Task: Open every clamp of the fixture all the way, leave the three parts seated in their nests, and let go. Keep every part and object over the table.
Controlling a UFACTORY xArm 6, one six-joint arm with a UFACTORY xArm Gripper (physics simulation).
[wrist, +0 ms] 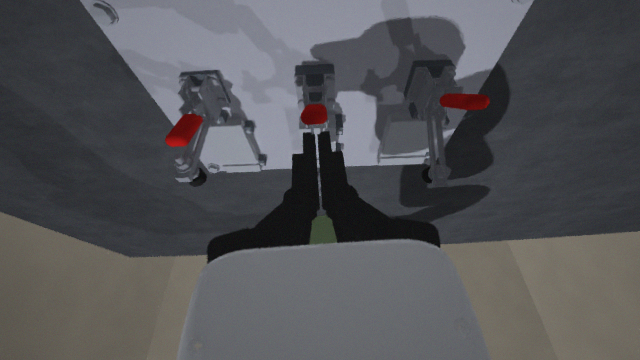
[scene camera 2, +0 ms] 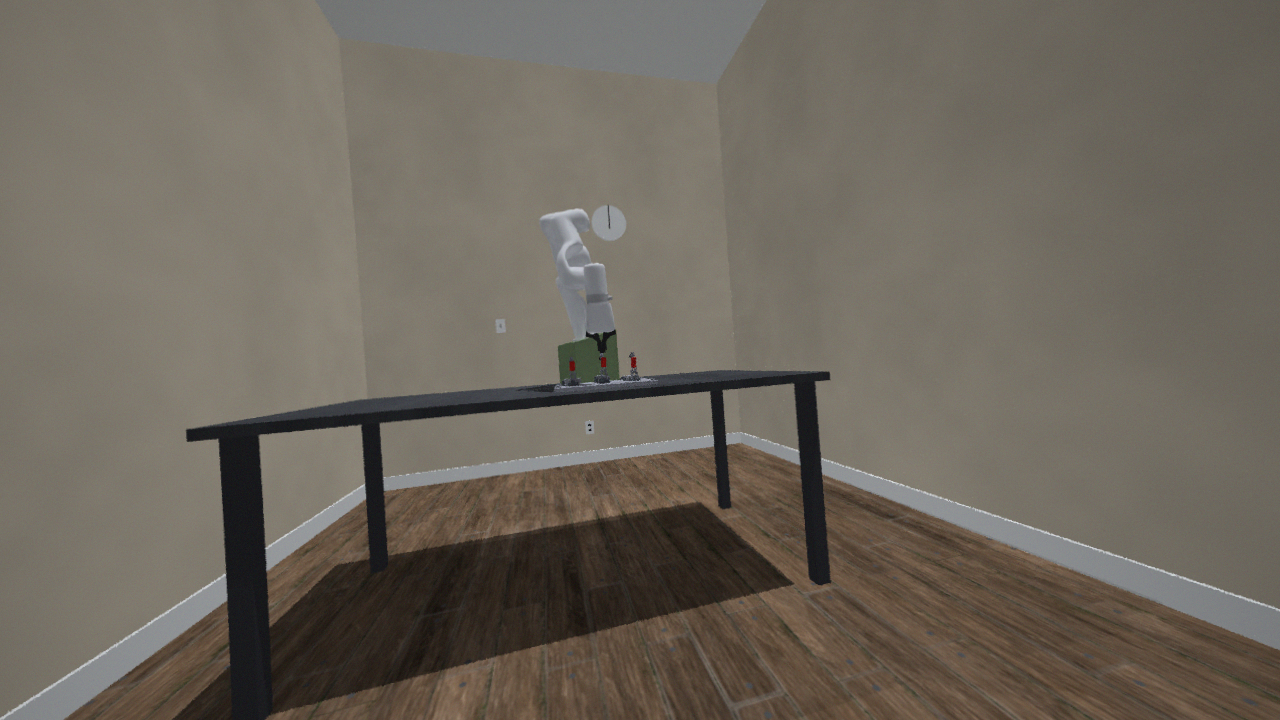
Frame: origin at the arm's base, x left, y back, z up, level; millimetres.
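Seen in the pictures: gripper, fingertip midpoint: (wrist: 317, 148) (scene camera 2: 602, 352); arm's base, link origin: (scene camera 2: 585, 338).
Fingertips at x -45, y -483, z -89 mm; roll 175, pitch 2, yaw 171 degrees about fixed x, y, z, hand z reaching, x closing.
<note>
Offsets run from my fingertips to a thing's top centre. "spot": to the spot under its first point. Level surfaces: height alone.
The fixture's pale plate (scene camera 2: 581, 387) (wrist: 270, 30) carries three metal toggle clamps with red handles. The middle handle {dx +2, dy +5, dz -16 mm} (scene camera 2: 603, 361) (wrist: 314, 114) stands upright. In the wrist view, the left handle {spot: dx +106, dy -4, dz -34 mm} (wrist: 184, 130) and right handle {spot: dx -101, dy +3, dz -26 mm} (wrist: 464, 101) lean outward by perspective; in the scene view, the outer handles look upright. Clamp arms reach toward the plate's lower edge; pad contact cannot be told. Flat parts {spot: dx +131, dy +86, dz -91 mm} (wrist: 227, 150) {spot: dx -86, dy +98, dz -86 mm} (wrist: 405, 135) show beside the outer arms; the middle part is mostly hidden. My gripper (scene camera 2: 602, 350) (wrist: 317, 148) is shut and empty, its tips close beside the middle handle, over the middle arm; contact is unclear.
The dark table {dz -122 mm} (scene camera 2: 402, 405) (wrist: 60, 150) supports the fixture. A green block (scene camera 2: 578, 361) (wrist: 323, 231) stands behind it in the scene view, toward the arm's base. The outer clamps flank my fingers on both sides. The table's edge shows below the fixture in the wrist view.
</note>
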